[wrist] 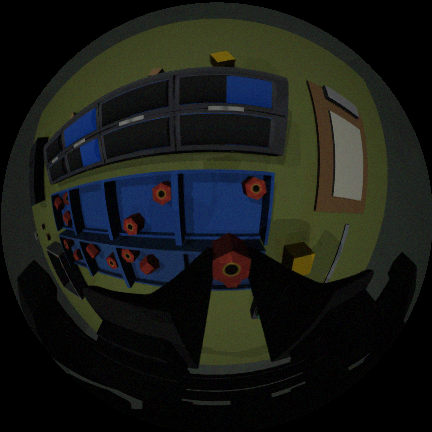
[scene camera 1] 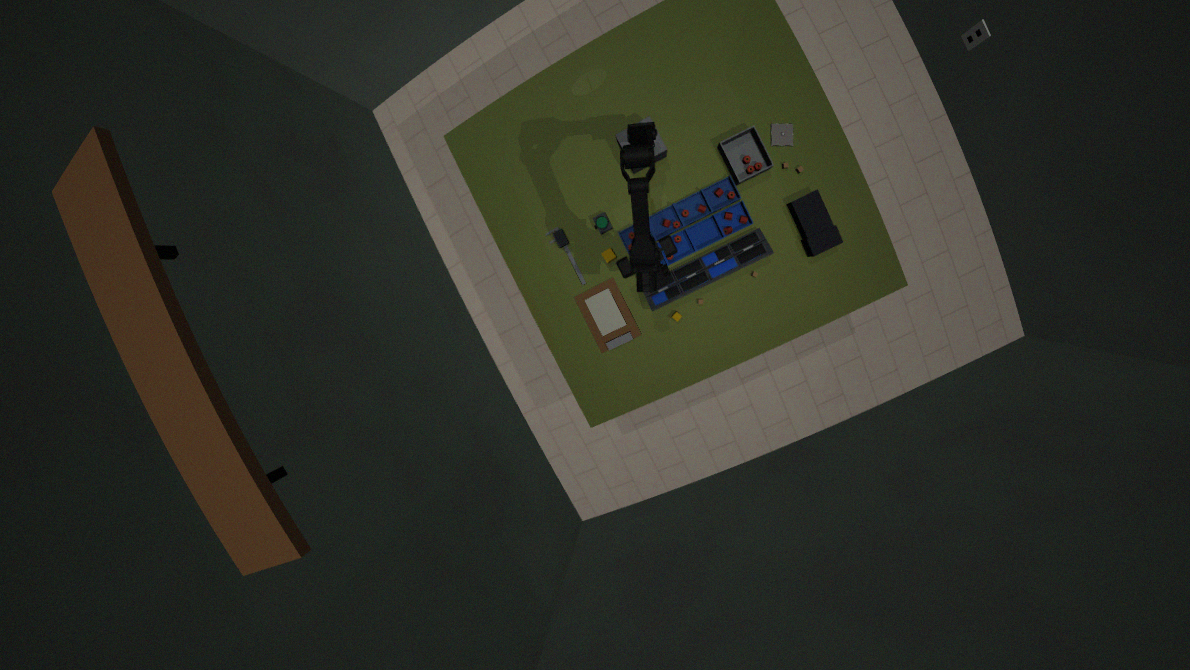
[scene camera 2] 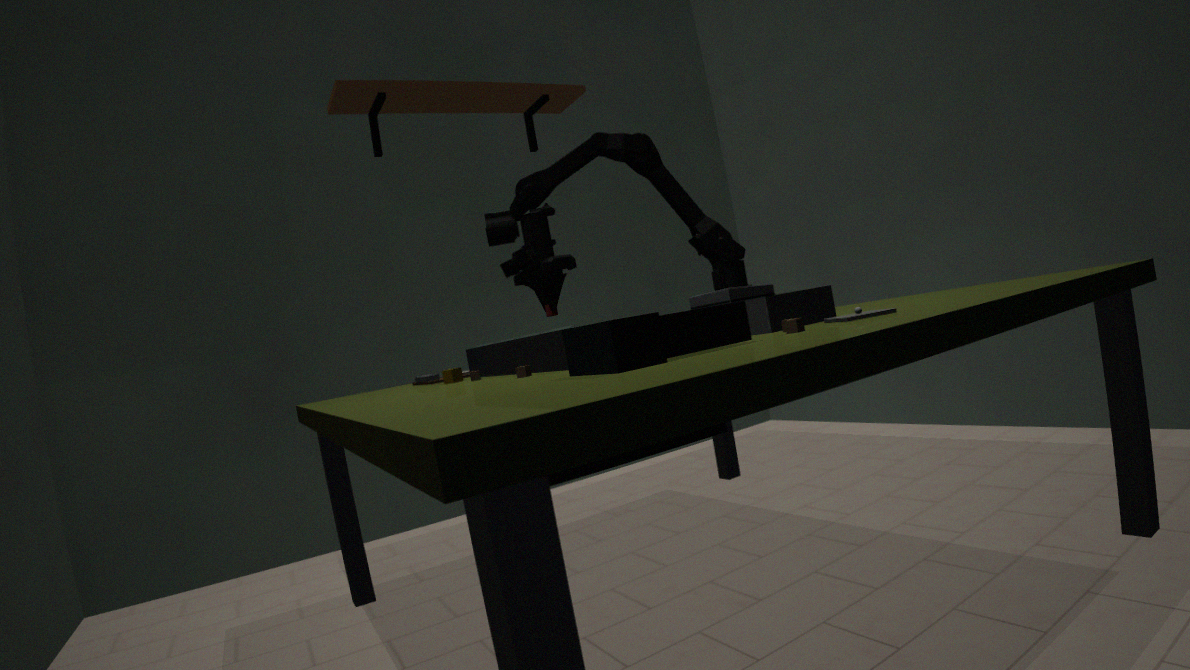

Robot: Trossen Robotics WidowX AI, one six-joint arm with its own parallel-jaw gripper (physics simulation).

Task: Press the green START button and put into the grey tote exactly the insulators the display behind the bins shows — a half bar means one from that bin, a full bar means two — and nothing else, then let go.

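Frame: origin at the arm's base, x ahead, y right, z down, level; centimetres.
Where they show: gripper, between the fingertips: [wrist: 229, 253] [scene camera 2: 550, 311]; arm's base, origin of its link: [scene camera 2: 732, 290].
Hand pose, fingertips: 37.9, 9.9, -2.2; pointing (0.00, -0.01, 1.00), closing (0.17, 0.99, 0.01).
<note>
Each offset is from my fingertips to the top centre of the thing, as dx, dy, dz. "pt": to the spot under its first point.
My gripper [scene camera 2: 549, 307] [wrist: 229, 253] is shut on a red hexagonal insulator {-0.2, +0.0, -1.5} [scene camera 2: 550, 312] [wrist: 231, 265] and holds it above the blue bins [scene camera 1: 703, 232] [wrist: 215, 210]. Loose insulators lie in several bins; one {+3.9, +2.8, +7.5} [wrist: 255, 188] is in the near-row end bin. The grey tote {-24.1, -41.9, +5.1} [scene camera 1: 735, 151] holds three insulators {-19.2, -42.4, +7.5} [scene camera 1: 750, 168]. The display [scene camera 1: 753, 243] [wrist: 283, 135] shows a half blue bar {+14.5, -2.5, +4.2} [scene camera 1: 659, 297] [wrist: 249, 92], a full bar {+10.8, -23.8, +4.2} [scene camera 1: 722, 267] [wrist: 80, 127] and a half bar {+6.4, -23.0, +5.9} [scene camera 1: 709, 258] [wrist: 90, 152]. The green START button {-16.9, +11.9, +6.5} [scene camera 1: 602, 223] is beyond the bins' end.
A clipboard {+15.8, +20.2, +8.7} [scene camera 1: 605, 312] [wrist: 347, 155], yellow cubes {-5.1, +12.9, +6.7} [scene camera 1: 608, 255] {+22.8, -4.2, +7.9} [scene camera 1: 676, 316] [wrist: 300, 260] and a long-handled tool {pt -5.7, +25.7, +10.3} [scene camera 1: 576, 264] lie around the bins' end. A black box {+4.5, -58.4, +4.9} [scene camera 1: 814, 223] stands beyond the display. A grey plate {-28.0, -57.0, +8.9} [scene camera 1: 781, 134] and small wooden cubes {-14.7, -59.3, +8.8} [scene camera 1: 799, 169] lie beside the tote.
</note>
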